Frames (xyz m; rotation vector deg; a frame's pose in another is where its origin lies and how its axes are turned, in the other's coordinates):
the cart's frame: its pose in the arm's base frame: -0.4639 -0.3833 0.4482 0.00 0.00 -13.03
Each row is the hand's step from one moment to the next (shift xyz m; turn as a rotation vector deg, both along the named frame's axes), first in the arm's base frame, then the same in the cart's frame.
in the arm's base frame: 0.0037 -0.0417 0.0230 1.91 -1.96 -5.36
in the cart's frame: 0.0130 -0.0398 0.0230 2.30 -1.48 -5.36
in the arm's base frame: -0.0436 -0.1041 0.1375 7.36 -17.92 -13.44
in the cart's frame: -0.0190 -0.1112 0.1375 11.21 -15.80 -13.44
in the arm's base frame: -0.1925 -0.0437 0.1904 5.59 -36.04 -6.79
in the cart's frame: -0.1777 -0.0860 0.1904 13.57 -33.85 -6.79
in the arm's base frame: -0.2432 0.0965 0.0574 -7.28 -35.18 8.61
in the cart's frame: -0.2587 0.0392 0.0574 0.84 -35.92 8.61
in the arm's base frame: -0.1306 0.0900 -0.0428 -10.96 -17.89 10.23
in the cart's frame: -0.1475 0.0582 -0.0428 -6.64 -19.90 10.23
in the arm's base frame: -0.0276 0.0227 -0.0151 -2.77 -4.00 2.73
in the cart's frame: -0.0320 0.0159 -0.0151 -1.80 -4.52 2.73
